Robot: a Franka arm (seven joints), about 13 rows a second.
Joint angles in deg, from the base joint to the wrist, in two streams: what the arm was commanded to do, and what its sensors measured. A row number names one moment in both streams.
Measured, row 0:
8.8 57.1 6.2 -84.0 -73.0 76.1 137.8
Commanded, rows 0 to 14:
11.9 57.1 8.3 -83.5 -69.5 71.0 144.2
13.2 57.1 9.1 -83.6 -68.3 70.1 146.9
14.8 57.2 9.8 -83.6 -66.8 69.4 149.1
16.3 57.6 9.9 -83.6 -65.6 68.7 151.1
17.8 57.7 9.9 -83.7 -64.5 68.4 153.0
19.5 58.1 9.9 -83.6 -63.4 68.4 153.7
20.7 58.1 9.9 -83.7 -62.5 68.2 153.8
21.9 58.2 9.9 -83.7 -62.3 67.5 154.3
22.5 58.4 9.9 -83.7 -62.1 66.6 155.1
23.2 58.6 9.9 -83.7 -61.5 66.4 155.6
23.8 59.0 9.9 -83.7 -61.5 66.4 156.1
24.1 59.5 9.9 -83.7 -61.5 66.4 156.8
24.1 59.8 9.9 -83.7 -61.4 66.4 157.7
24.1 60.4 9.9 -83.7 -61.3 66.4 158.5
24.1 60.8 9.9 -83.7 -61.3 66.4 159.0
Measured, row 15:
23.8 59.9 10.3 -84.1 -62.9 67.2 155.1
